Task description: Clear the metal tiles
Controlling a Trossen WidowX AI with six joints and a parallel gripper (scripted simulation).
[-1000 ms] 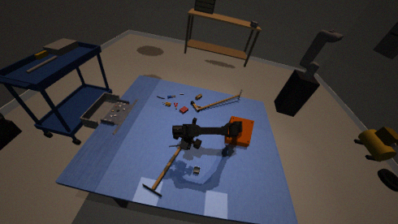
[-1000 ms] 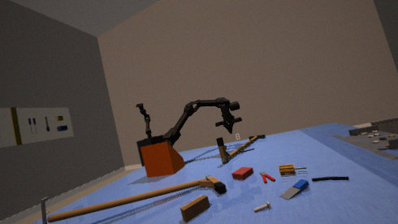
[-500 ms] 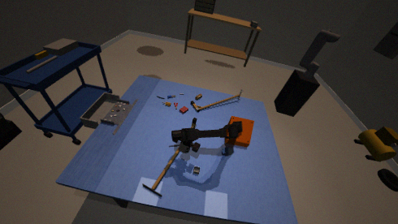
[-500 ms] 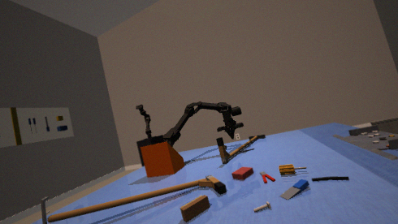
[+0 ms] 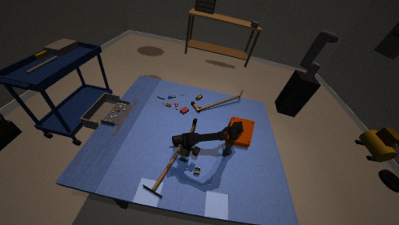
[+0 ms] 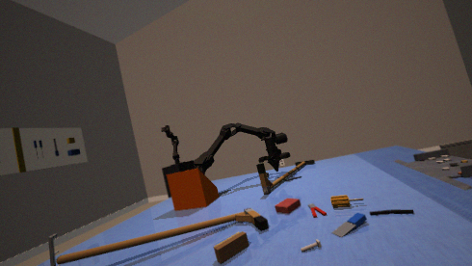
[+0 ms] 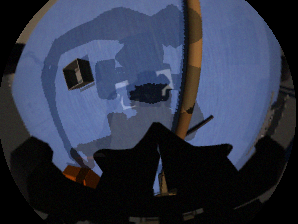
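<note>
The hex key lies 7 cm ahead of my gripper tip, 5 cm to the right of it and 4 cm below it. Round my gripper tip: red block 15 cm ahead, 46 cm to the right, 3 cm below; then long scraper 6 cm ahead, 2 cm to the left, 2 cm above; then yellow screwdriver 33 cm ahead, 47 cm to the right, 3 cm below.
</note>
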